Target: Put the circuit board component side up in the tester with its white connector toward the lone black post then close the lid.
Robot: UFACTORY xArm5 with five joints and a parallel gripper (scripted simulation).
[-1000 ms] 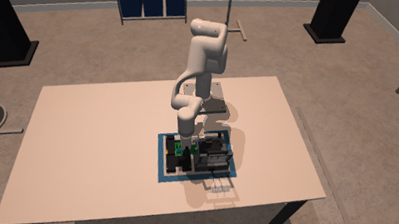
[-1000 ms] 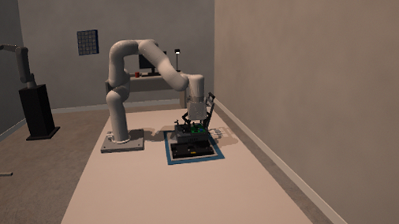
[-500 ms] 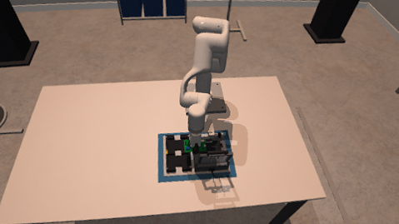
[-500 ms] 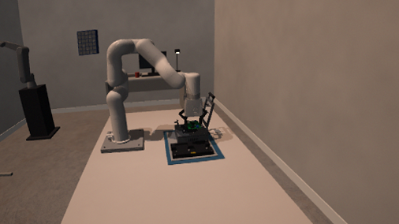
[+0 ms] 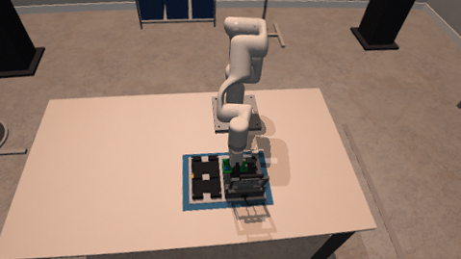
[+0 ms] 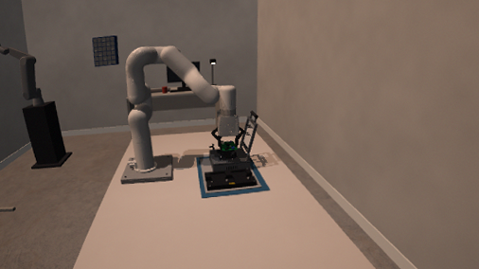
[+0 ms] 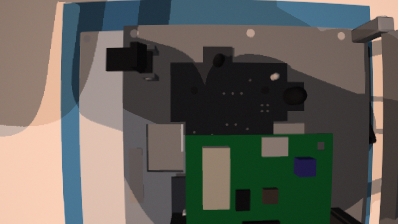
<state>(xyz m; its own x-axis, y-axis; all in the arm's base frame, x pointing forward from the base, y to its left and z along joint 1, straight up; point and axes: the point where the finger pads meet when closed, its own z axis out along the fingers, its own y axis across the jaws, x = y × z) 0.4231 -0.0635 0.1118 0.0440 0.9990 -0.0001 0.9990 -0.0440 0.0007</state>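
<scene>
The black post is 10 cm to the left of my hand, 7 cm behind it and 5 cm below it. Round my hand: lid (12 cm ahead, 5 cm above, 3 cm to the left); green circuit board (right at my hand).
</scene>
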